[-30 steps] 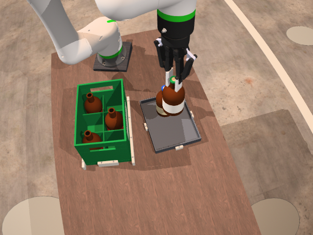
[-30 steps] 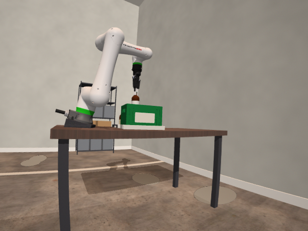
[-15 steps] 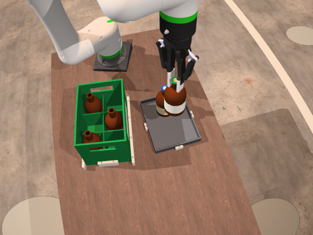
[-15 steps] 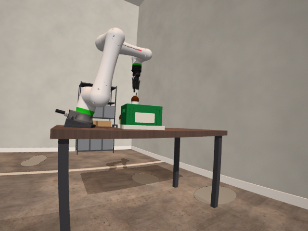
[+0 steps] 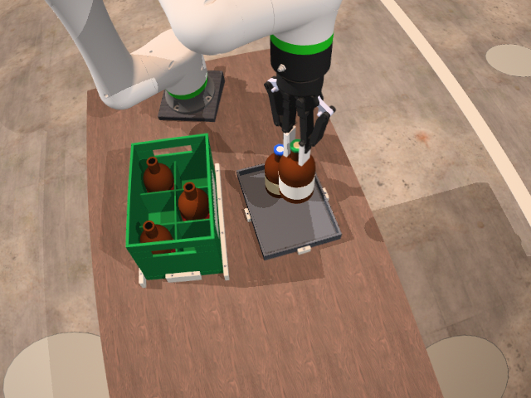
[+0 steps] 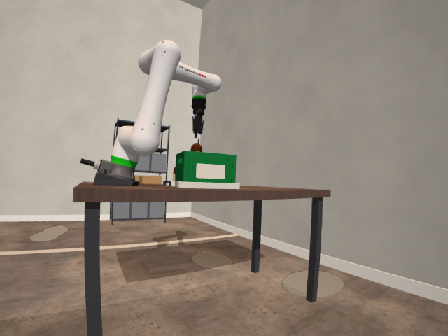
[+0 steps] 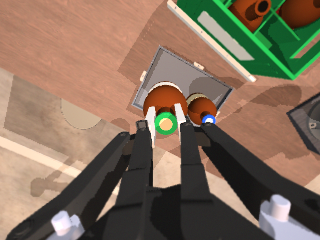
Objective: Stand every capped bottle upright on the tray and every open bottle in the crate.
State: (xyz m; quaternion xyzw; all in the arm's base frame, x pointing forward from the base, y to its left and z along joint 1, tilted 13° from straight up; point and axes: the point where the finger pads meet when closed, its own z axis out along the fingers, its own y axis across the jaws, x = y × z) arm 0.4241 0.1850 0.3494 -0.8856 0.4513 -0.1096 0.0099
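The capped brown bottle lies 8 cm below my hand. From my hand the other things lie so: green crate 8 cm behind, 26 cm to the right, 22 cm below; then grey tray 6 cm behind, 30 cm below.
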